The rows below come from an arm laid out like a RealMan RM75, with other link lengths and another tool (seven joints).
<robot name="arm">
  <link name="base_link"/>
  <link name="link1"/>
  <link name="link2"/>
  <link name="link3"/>
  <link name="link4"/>
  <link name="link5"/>
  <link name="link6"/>
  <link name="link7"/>
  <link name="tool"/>
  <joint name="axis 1" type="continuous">
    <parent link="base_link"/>
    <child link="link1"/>
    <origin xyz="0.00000 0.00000 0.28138" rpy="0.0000 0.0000 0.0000"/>
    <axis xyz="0 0 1"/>
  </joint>
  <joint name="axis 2" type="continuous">
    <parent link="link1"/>
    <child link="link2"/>
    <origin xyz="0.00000 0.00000 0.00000" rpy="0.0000 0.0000 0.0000"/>
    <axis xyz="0 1 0"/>
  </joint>
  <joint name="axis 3" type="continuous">
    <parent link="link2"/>
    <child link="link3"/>
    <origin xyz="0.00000 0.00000 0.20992" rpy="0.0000 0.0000 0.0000"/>
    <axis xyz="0 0 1"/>
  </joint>
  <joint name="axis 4" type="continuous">
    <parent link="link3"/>
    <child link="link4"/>
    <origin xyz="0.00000 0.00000 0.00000" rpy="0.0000 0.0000 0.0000"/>
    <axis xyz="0 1 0"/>
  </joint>
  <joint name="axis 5" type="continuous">
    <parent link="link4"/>
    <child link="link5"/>
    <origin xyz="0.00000 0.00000 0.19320" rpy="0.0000 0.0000 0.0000"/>
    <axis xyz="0 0 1"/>
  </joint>
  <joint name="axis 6" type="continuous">
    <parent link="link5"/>
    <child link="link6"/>
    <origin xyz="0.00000 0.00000 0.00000" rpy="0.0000 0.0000 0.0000"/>
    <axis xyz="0 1 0"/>
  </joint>
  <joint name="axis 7" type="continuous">
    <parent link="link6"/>
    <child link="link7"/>
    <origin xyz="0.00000 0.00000 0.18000" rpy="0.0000 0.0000 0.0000"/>
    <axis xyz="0 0 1"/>
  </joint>
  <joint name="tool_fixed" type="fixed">
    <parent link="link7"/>
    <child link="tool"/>
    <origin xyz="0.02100 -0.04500 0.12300" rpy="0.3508 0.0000 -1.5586"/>
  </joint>
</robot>
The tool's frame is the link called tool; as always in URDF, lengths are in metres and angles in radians. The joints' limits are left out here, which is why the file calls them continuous.
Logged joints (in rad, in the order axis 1, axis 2, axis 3, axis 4, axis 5, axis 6, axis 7), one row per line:
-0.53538, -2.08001, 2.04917, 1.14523, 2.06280, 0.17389, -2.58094
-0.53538, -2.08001, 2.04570, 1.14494, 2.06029, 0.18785, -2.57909
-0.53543, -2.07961, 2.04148, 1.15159, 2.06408, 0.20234, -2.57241
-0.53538, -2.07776, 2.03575, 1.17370, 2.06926, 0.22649, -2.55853
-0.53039, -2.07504, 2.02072, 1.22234, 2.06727, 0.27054, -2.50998
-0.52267, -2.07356, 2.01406, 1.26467, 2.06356, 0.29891, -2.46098
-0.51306, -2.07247, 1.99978, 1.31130, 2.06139, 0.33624, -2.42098
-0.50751, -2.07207, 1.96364, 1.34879, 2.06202, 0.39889, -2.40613
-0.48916, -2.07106, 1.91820, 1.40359, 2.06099, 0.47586, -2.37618
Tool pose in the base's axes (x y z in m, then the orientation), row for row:
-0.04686, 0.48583, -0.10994, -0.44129, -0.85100, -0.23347, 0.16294
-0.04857, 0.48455, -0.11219, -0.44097, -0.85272, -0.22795, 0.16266
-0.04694, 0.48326, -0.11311, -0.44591, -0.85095, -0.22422, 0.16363
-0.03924, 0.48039, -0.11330, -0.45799, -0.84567, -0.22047, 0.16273
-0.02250, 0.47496, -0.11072, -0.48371, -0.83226, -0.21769, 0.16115
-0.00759, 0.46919, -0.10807, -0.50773, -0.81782, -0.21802, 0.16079
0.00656, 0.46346, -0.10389, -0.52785, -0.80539, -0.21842, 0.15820
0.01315, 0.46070, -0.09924, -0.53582, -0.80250, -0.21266, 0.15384
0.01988, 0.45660, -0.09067, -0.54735, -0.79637, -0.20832, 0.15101
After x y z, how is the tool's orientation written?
As a quaternion, x y z w.
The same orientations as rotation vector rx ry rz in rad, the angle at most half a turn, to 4 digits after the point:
-1.2587, -2.4274, -0.6659
-1.2580, -2.4326, -0.6503
-1.2714, -2.4263, -0.6393
-1.3065, -2.4124, -0.6289
-1.3811, -2.3763, -0.6216
-1.4500, -2.3355, -0.6226
-1.5096, -2.3033, -0.6246
-1.5361, -2.3006, -0.6097
-1.5716, -2.2867, -0.5982

